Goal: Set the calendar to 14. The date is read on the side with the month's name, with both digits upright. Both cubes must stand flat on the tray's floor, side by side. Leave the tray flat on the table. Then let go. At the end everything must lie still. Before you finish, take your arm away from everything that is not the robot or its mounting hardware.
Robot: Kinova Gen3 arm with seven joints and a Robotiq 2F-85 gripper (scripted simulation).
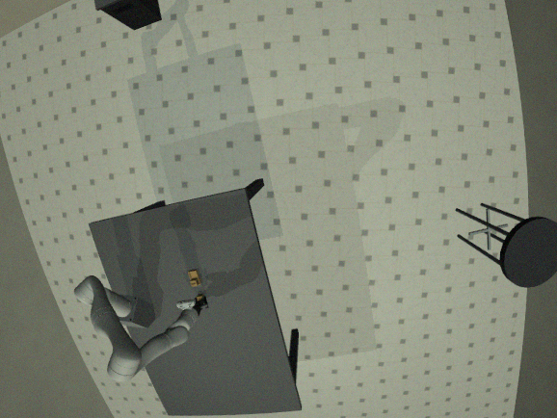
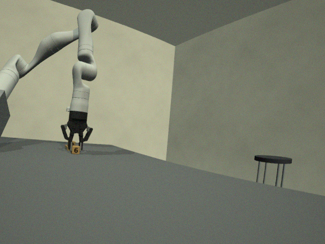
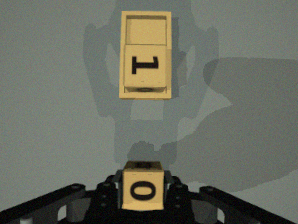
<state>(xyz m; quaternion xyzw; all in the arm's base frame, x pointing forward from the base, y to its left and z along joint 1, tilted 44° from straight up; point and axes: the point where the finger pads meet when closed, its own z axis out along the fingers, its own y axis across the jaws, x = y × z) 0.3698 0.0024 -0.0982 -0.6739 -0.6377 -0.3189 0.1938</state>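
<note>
My gripper is now 10 mm above the number cube. Round my hand: wooden tray: 110 mm to the left, 20 mm below.
</note>
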